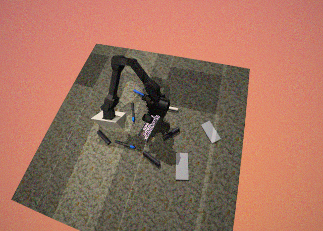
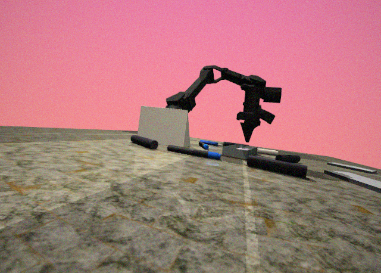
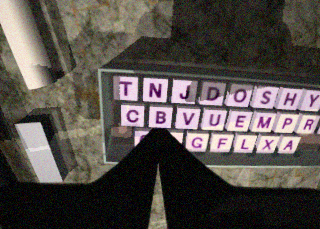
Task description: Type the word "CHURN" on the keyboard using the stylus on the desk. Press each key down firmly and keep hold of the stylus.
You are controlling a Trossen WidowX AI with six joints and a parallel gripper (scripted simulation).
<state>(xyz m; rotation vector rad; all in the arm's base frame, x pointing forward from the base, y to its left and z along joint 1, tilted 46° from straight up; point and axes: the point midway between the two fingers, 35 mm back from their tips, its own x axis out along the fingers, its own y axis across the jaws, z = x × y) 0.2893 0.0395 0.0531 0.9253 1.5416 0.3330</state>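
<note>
Now: the blue stylus 160 mm to the left of my gripper tip, 120 mm behind it and 30 mm below it. Round my gripper tip: white cylinder 100 mm ahead, 70 mm to the left, 30 mm below; grey block 110 mm to the left, 40 mm below.
</note>
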